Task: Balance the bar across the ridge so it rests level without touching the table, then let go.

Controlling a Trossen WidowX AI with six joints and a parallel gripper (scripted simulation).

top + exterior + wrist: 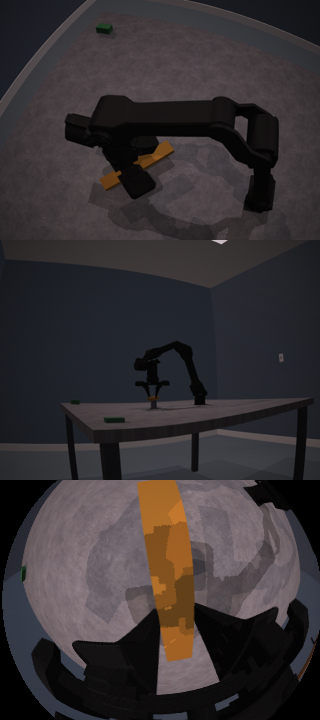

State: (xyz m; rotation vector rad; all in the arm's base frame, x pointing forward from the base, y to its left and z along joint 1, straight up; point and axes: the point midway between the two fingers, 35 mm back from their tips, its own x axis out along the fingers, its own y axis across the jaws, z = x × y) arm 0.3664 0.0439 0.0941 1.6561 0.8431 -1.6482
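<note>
My gripper tip is now 2 cm past the orange bar and 2 cm to the left of it. From my gripper tip the other things lie so: flat green block: 37 cm ahead, 46 cm to the left, 5 cm below.
</note>
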